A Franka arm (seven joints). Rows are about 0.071 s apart.
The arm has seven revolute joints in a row. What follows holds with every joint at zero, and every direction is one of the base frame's. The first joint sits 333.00 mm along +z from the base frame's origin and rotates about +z. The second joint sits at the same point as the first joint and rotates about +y. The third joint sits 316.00 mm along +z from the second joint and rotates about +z. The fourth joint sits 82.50 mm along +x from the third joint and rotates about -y. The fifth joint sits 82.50 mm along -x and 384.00 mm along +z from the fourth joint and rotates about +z. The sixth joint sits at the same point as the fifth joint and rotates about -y. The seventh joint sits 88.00 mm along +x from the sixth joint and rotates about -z. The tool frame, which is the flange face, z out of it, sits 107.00 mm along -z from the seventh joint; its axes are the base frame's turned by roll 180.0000, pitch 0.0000 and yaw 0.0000 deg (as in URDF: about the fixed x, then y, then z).
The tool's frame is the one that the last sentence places.
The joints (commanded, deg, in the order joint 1, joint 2, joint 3, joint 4, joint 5, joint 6, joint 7), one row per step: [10.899 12.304 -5.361 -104.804 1.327 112.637 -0.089]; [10.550 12.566 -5.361 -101.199 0.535 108.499 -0.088]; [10.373 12.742 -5.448 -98.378 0.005 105.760 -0.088]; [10.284 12.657 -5.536 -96.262 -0.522 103.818 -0.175]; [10.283 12.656 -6.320 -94.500 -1.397 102.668 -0.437]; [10.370 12.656 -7.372 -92.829 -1.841 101.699 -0.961]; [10.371 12.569 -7.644 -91.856 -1.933 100.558 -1.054]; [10.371 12.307 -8.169 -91.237 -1.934 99.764 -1.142]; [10.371 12.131 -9.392 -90.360 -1.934 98.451 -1.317]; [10.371 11.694 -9.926 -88.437 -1.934 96.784 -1.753]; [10.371 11.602 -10.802 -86.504 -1.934 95.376 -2.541]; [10.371 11.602 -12.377 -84.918 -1.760 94.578 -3.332]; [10.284 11.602 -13.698 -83.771 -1.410 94.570 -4.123]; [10.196 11.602 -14.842 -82.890 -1.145 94.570 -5.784]
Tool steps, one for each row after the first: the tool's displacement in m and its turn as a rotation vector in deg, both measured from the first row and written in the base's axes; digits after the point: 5 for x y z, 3 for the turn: [0.00537 -0.00352 0.02054 -0.784 0.730 0.039]; [0.00957 -0.00618 0.03783 -1.310 0.779 -0.010]; [0.01191 -0.00830 0.05338 -1.788 0.481 0.070]; [0.01503 -0.01697 0.06648 -2.724 -0.205 -0.184]; [0.01783 -0.02680 0.07920 -3.303 -0.935 -0.502]; [0.01771 -0.02957 0.08665 -3.450 -0.859 -0.688]; [0.01696 -0.03489 0.09363 -3.527 -0.945 -1.146]; [0.01596 -0.04707 0.10132 -3.773 -0.689 -2.215]; [0.01489 -0.05224 0.11971 -3.771 -1.363 -2.372]; [0.01482 -0.06051 0.13499 -3.884 -1.956 -2.491]; [0.01504 -0.07525 0.14759 -4.005 -2.725 -3.285]; [0.01571 -0.08814 0.15766 -3.931 -3.847 -3.901]; [0.01579 -0.09949 0.16552 -3.900 -4.681 -3.459]
